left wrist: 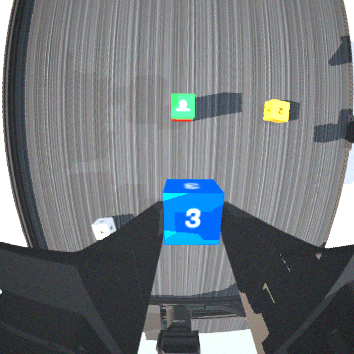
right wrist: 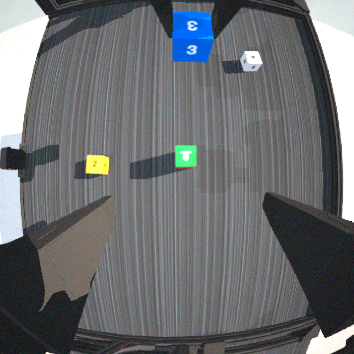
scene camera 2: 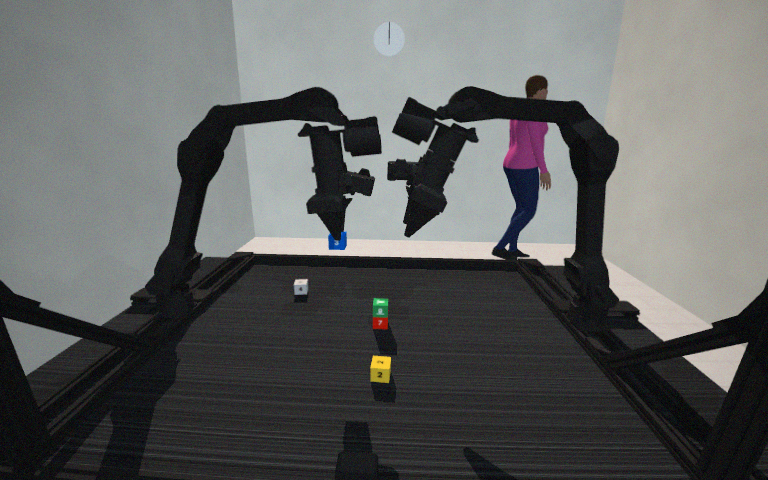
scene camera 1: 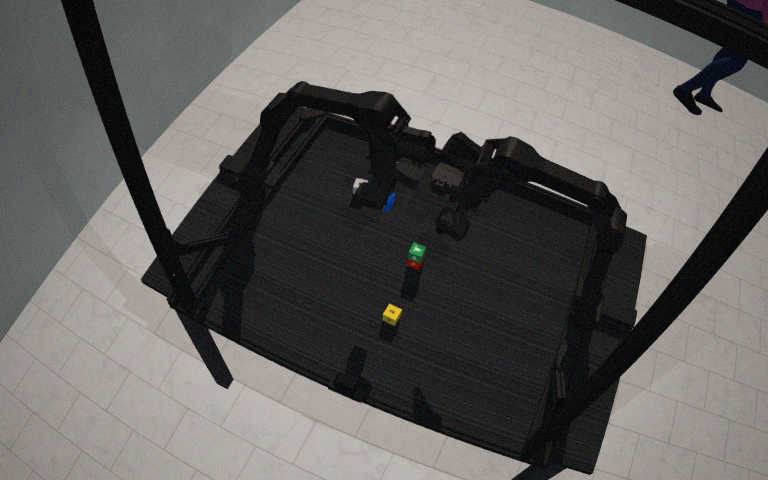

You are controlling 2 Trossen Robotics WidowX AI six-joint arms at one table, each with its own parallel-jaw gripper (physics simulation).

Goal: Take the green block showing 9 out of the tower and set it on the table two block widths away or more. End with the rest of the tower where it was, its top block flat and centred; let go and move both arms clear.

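Places are measured from the left arm's base along level axes (x ahead, y left, z up), in centimetres.
Pixels of known places: left gripper, fingertip midpoint: (left wrist: 191,208) (right wrist: 191,34) (scene camera 2: 339,237) (scene camera 1: 387,199); right gripper, fingertip midpoint: (right wrist: 191,201) (scene camera 2: 405,229); left arm's base, link origin: (left wrist: 178,312) (scene camera 2: 176,310) (scene camera 1: 252,195); right arm's base, link origin: (right wrist: 182,352) (scene camera 2: 586,323) (scene camera 1: 580,323).
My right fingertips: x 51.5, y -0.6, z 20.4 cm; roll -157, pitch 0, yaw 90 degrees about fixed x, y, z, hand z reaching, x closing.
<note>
Ahead of a thing's pixels: the offset from my right fingertips to its top centre.
A green block @[dx -4.9, dy +0.8, dz -16.6 cm] (scene camera 1: 416,249) (scene camera 2: 380,308) (left wrist: 183,106) (right wrist: 185,156) sits squarely on a red block @[dx -4.9, dy +0.8, dz -19.5 cm] (scene camera 1: 414,264) (scene camera 2: 380,323) showing 7, near the table's middle; the green block's digit is too blurred to read surely. My left gripper (scene camera 2: 338,233) (left wrist: 191,208) is shut on a blue block @[dx -13.7, dy +0.5, dz -1.3 cm] (scene camera 1: 389,201) (scene camera 2: 337,241) (right wrist: 192,40) showing 3, and holds it high above the table, apart from the two stacked blocks. My right gripper (scene camera 2: 407,233) (right wrist: 191,201) is open and empty, raised above the table on the right side.
A yellow block @[dx -4.0, dy -15.6, dz -19.5 cm] (scene camera 1: 391,313) (scene camera 2: 380,369) (left wrist: 277,110) (right wrist: 97,164) showing 2 stands on the table nearer scene camera 2 than the stack. A white block @[dx -26.8, dy +15.8, dz -19.5 cm] (scene camera 1: 359,185) (scene camera 2: 300,287) (left wrist: 103,228) (right wrist: 251,61) stands at the back left in scene camera 2. A person (scene camera 2: 523,147) stands behind the table.
</note>
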